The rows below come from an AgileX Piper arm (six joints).
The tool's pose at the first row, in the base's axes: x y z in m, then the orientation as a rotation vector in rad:
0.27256, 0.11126, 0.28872, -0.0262, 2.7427, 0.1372
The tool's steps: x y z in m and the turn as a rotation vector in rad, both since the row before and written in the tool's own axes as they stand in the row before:
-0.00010, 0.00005, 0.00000, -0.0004, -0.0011, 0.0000
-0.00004, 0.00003, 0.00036, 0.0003, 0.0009, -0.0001
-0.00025, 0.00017, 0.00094, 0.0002, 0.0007, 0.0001
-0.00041, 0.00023, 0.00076, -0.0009, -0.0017, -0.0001
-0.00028, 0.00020, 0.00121, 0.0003, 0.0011, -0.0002
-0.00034, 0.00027, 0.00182, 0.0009, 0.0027, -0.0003
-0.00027, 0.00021, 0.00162, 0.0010, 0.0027, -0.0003
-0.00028, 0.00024, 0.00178, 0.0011, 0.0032, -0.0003
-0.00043, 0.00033, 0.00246, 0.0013, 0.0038, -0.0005
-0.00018, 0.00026, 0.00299, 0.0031, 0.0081, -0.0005
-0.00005, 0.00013, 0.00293, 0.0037, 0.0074, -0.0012
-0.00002, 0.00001, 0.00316, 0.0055, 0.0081, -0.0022
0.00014, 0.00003, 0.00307, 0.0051, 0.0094, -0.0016
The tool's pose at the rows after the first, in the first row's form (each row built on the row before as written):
0.27265, 0.11131, 0.28876, -0.0262, 2.7416, 0.1377
0.27282, 0.11138, 0.28845, -0.0263, 2.7425, 0.1373
0.27341, 0.11164, 0.28770, -0.0262, 2.7432, 0.1371
0.27407, 0.11194, 0.28718, -0.0265, 2.7414, 0.1383
0.27479, 0.11226, 0.28620, -0.0268, 2.7425, 0.1379
0.27579, 0.11271, 0.28469, -0.0272, 2.7452, 0.1366
0.27665, 0.11308, 0.28332, -0.0275, 2.7479, 0.1352
0.27757, 0.11349, 0.28181, -0.0279, 2.7511, 0.1337
0.27888, 0.11406, 0.27974, -0.0285, 2.7549, 0.1319
0.28015, 0.11461, 0.27707, -0.0290, 2.7631, 0.1277
0.28126, 0.11501, 0.27439, -0.0302, 2.7706, 0.1224
0.28241, 0.11530, 0.27146, -0.0324, 2.7789, 0.1143
0.28336, 0.11559, 0.26855, -0.0340, 2.7885, 0.1069

